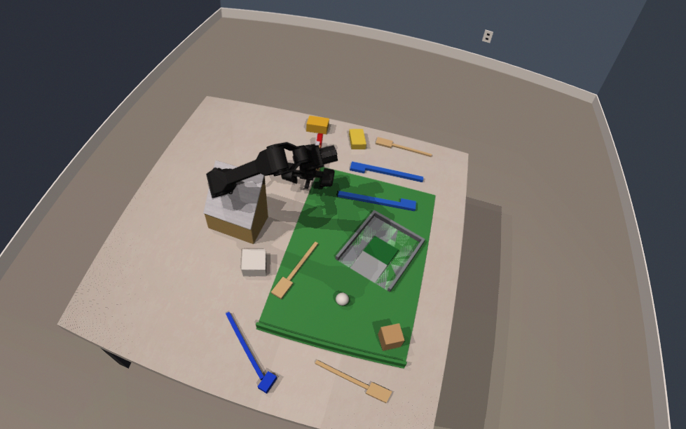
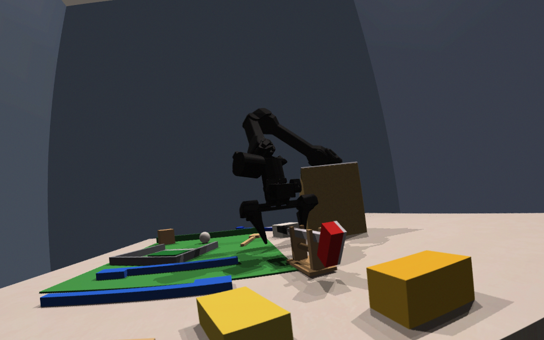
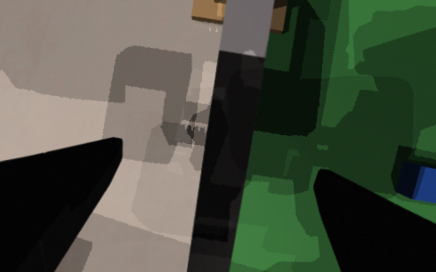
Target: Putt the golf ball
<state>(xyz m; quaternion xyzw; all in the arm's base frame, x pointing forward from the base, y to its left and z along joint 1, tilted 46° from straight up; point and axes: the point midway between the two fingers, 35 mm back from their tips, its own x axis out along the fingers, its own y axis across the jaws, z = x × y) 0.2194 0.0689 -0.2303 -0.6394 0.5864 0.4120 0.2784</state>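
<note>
My gripper tip is now 380 mm to the left of the white block, 40 mm past it and 10 mm above it. Round my gripper tip: wooden stand (130 mm to the left, 30 mm behind); then green mat (270 mm ahead, 210 mm to the right, 40 mm below); then red putter (110 mm to the left, 30 mm behind, 20 mm above).
</note>
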